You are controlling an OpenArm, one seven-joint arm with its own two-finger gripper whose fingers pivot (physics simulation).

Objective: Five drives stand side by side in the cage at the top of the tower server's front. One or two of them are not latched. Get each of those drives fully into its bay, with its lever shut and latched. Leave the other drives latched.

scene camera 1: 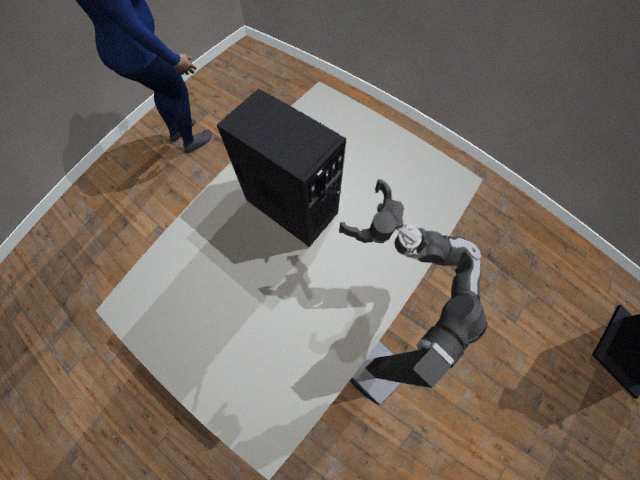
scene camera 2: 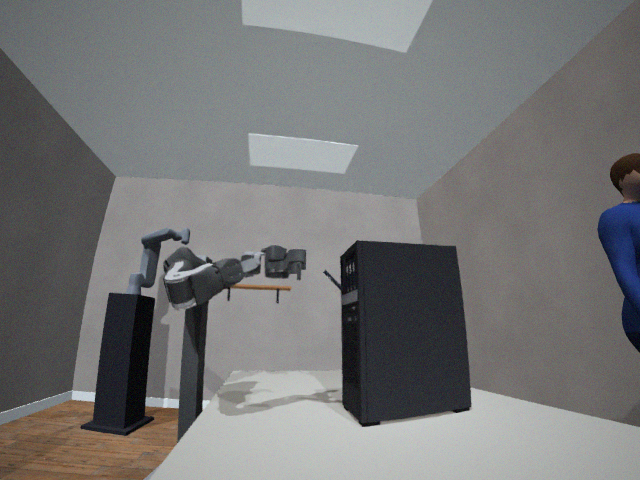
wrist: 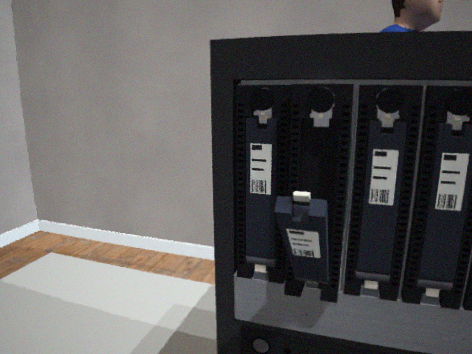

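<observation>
The black tower server (scene camera 1: pixel 281 134) (scene camera 2: pixel 413 330) (wrist: pixel 320 57) stands upright on the pale mat. In the wrist view, the second drive from the left has its lever (wrist: pixel 305 240) (scene camera 2: pixel 332 279) tilted outward, hinged at the bottom; how deep its body sits is unclear. The first drive (wrist: pixel 260 215), third drive (wrist: pixel 382 225) and fourth drive (wrist: pixel 444 235) have upright levers that look shut. The fifth drive is almost wholly cut off at the right edge. My gripper (scene camera 1: pixel 361 205) (scene camera 2: pixel 298 272) is open and empty, in front of the tower's front and apart from it; its fingers do not show in the wrist view.
The pale mat (scene camera 1: pixel 248 361) (scene camera 2: pixel 289 449) lies under the tower. A person in blue (scene camera 1: pixel 126 46) (scene camera 2: pixel 622 248) stands behind the tower. Another arm (scene camera 2: pixel 149 258) stands on a dark pedestal (scene camera 2: pixel 121 356) at the back left. A wooden rail (scene camera 2: pixel 258 287) is on the far wall.
</observation>
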